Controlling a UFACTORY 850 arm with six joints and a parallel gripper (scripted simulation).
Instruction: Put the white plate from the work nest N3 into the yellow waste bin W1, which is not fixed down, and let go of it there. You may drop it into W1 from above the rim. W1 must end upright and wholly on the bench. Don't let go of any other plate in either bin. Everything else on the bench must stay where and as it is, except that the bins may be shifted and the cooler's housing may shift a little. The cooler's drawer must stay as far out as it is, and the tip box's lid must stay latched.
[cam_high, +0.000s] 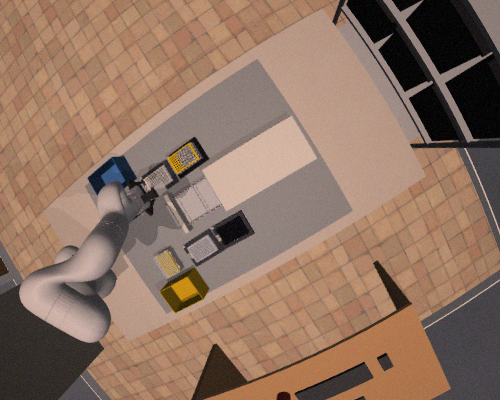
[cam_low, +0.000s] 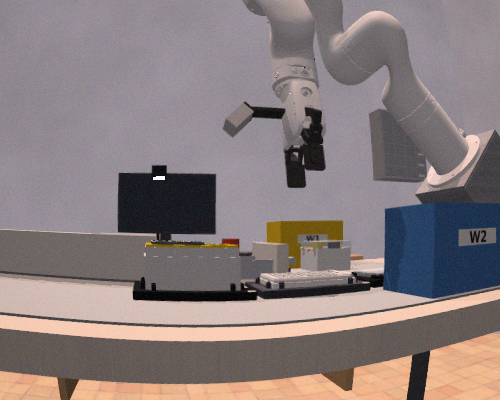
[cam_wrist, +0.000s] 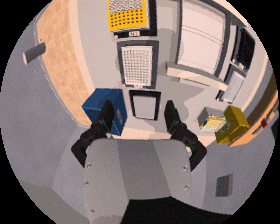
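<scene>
Right now the white plate is 4 cm to the left of my hand and 16 cm below it. The rest, counted from my hand: yellow tip box (16 cm ahead, 8 cm to the left, 13 cm below); blue bin W2 (21 cm behind, 13 cm to the left, 14 cm below); drawer (15 cm ahead, 11 cm to the right, 16 cm below).
</scene>
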